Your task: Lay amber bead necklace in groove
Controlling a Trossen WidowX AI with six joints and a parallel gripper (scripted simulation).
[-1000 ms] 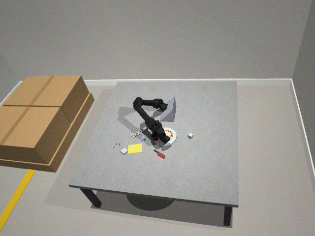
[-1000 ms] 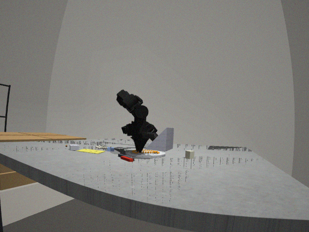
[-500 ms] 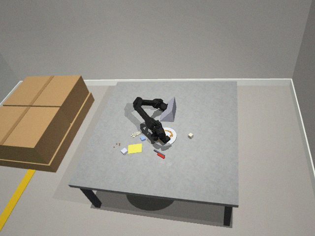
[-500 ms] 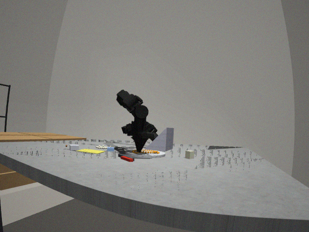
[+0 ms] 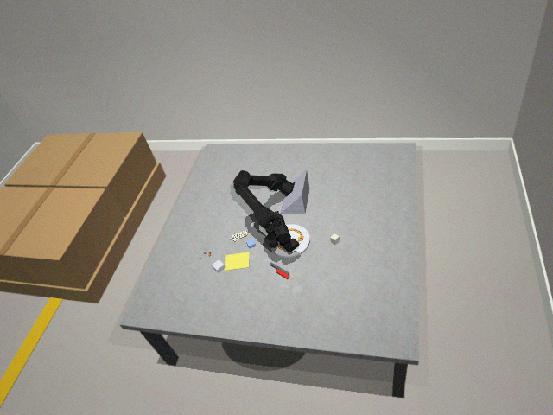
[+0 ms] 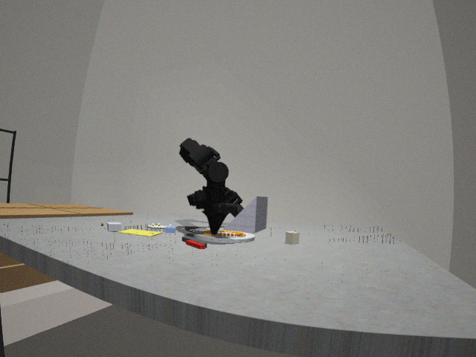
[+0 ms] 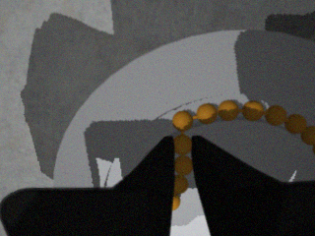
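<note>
My gripper tip is 5 cm past the round bead board, 1 cm to the right of it and 1 cm above it. Also, from my gripper tip: blue cube 1 cm behind, 18 cm to the right, 1 cm below; yellow sheet 9 cm ahead, 22 cm to the right, 1 cm below; red-handled tool 13 cm ahead, 1 cm to the left, 1 cm below.
</note>
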